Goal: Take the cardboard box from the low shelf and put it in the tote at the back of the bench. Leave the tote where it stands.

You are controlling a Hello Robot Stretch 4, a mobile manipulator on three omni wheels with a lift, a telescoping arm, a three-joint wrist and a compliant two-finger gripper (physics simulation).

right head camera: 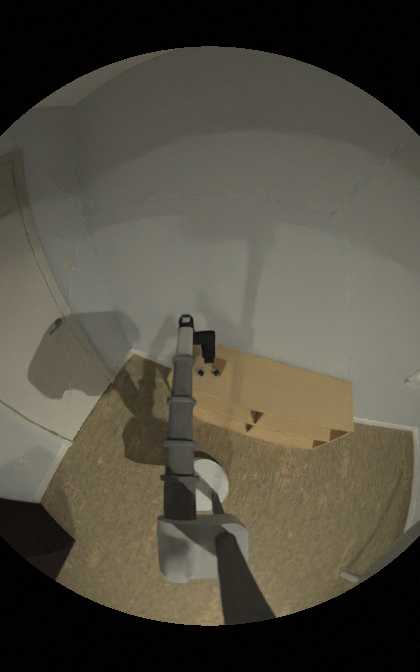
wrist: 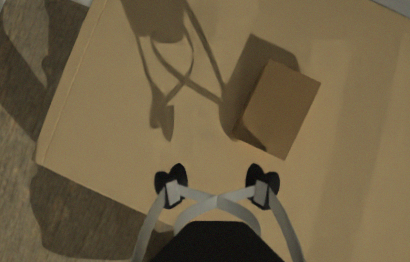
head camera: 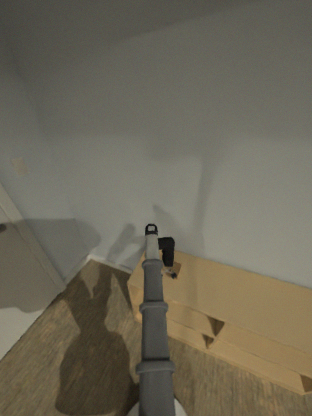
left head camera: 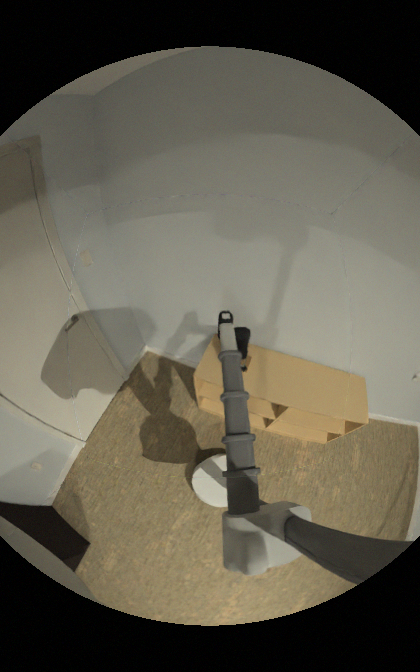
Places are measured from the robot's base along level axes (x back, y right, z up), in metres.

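Where they show: gripper, fingertip midpoint: [wrist: 216, 178] [head camera: 166, 277].
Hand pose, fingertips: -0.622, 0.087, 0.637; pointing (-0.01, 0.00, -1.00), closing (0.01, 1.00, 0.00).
After its pixels a point has its place, as x, y, z.
The cardboard box [head camera: 176, 268] @[-0.687, 0.159, 0.633] [right head camera: 220, 366] [wrist: 282, 107] @[-0.695, 0.156, 0.633] lies on top of the low wooden shelf [head camera: 240, 295] @[-0.519, 0.525, 0.583] [left head camera: 310, 380] [right head camera: 290, 385] [wrist: 380, 150] @[-0.643, 0.296, 0.583], near its left end. In the wrist view the box is turned at an angle, ahead and to the right of the fingers. My gripper [right head camera: 209, 372] [wrist: 216, 178] @[-0.622, 0.087, 0.637] is open, with no object between its fingertips. It hangs above the shelf top, apart from the box. In the head views the wrist partly hides the box. The tote does not show in these views.
The shelf stands along the back wall, with open compartments in front. A white round base part [left head camera: 210, 481] [right head camera: 212, 484] is on the floor below the arm. A door [left head camera: 30, 280] is at the left. A dark block [left head camera: 45, 532] [right head camera: 35, 535] is at the lower left.
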